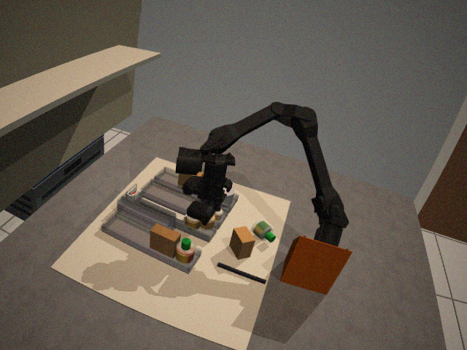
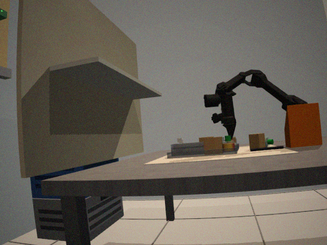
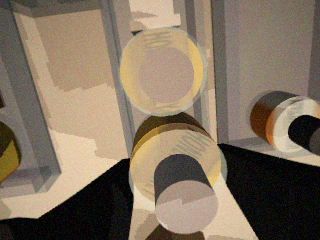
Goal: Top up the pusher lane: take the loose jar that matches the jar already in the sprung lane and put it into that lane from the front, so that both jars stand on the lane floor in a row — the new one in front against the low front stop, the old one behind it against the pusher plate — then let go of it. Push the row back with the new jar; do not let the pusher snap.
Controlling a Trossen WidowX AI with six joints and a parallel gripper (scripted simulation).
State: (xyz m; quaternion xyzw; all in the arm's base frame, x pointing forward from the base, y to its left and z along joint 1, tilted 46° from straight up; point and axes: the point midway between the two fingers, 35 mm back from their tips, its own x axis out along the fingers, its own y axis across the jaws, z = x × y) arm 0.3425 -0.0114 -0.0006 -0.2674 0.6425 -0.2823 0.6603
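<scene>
My gripper tip is 15 cm short of the sprung lane, 4 cm above it and 2 cm to the right of it. Also, from my gripper tip: black bar (15 cm behind, 10 cm to the left, 5 cm below).
</scene>
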